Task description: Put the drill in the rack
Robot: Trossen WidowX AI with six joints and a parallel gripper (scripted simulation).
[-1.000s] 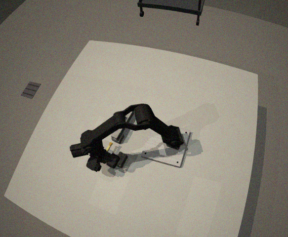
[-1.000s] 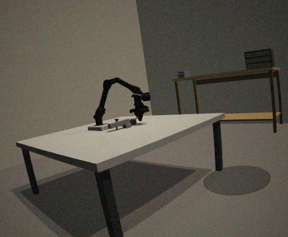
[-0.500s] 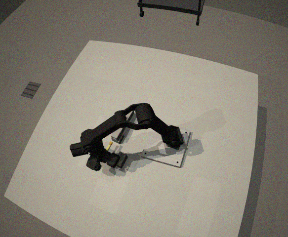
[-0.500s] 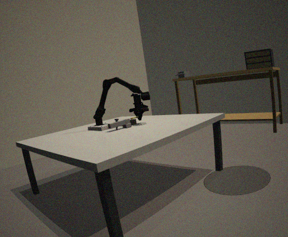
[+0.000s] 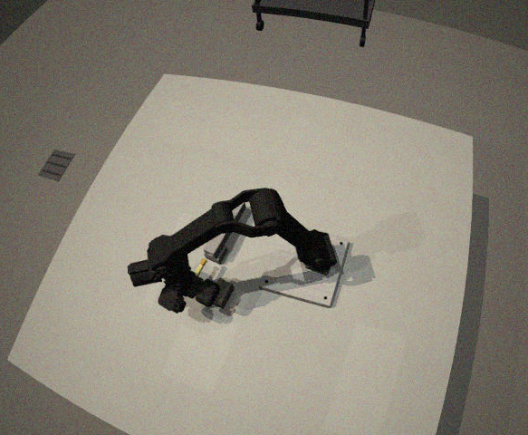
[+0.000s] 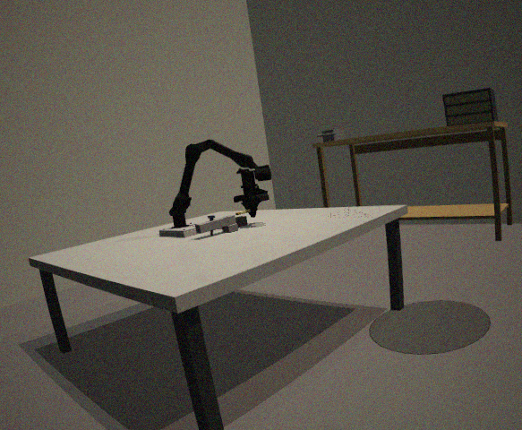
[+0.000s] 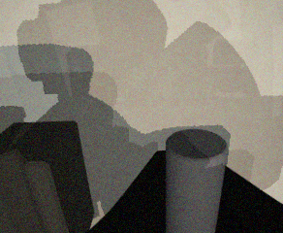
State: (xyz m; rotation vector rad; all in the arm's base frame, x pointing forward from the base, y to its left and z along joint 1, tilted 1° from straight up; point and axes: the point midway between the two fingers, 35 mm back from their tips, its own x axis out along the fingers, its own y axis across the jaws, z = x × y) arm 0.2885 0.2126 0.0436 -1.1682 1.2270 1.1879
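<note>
Now: the rack 7 cm behind my gripper tip, 3 cm to the right of it and 2 cm below it. The rest, counted from my gripper tip: blue key: 1 cm behind, 22 cm to the right, 2 cm above; grey fixture block: 1 cm behind, 20 cm to the right.
</note>
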